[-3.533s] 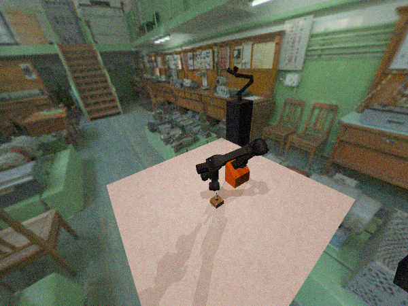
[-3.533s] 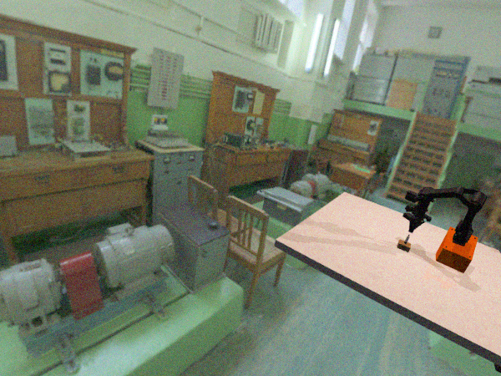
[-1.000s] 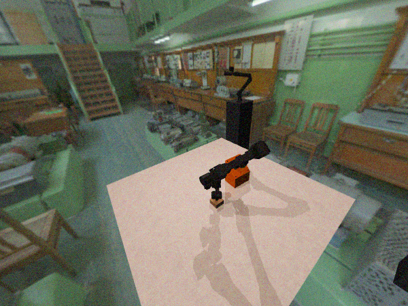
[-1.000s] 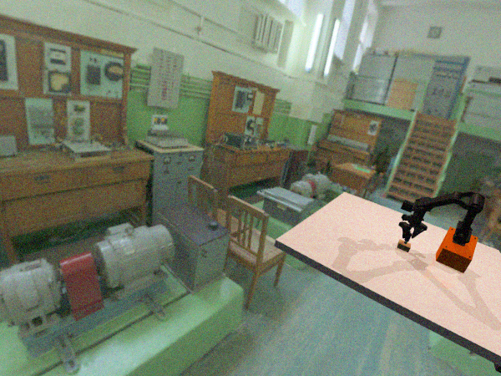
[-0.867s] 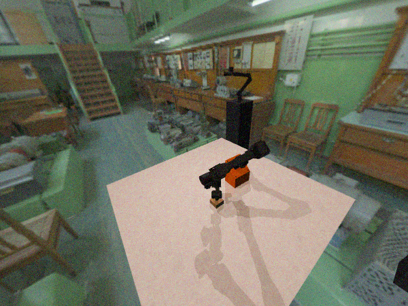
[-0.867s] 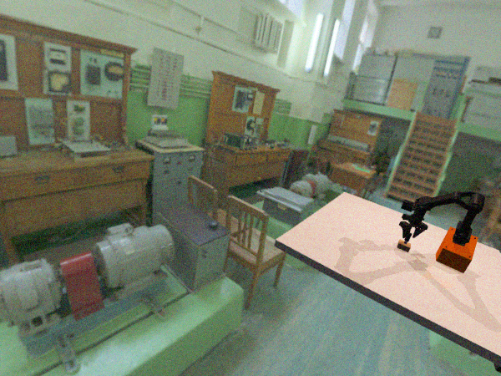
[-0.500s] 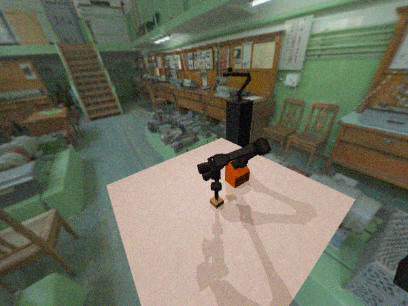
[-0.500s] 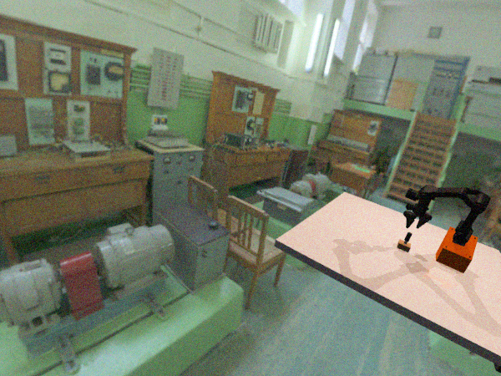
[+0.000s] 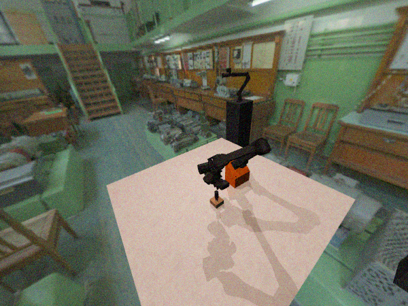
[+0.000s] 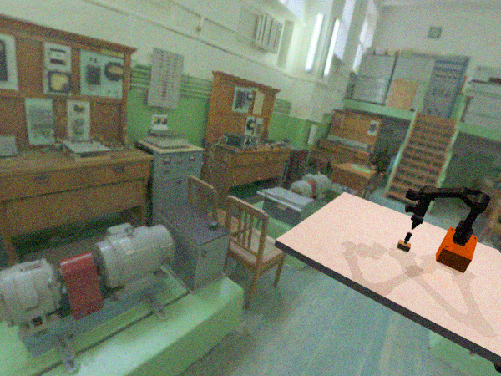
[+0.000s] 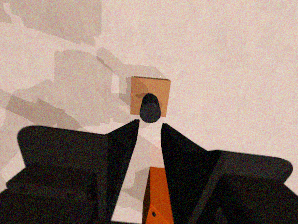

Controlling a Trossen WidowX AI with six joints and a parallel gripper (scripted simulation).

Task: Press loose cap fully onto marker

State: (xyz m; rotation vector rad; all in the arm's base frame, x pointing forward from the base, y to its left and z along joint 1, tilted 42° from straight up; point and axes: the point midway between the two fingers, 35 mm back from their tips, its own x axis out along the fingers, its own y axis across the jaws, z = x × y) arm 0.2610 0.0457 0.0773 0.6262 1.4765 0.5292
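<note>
My gripper tip is 60 mm above the dark marker cap.
</note>
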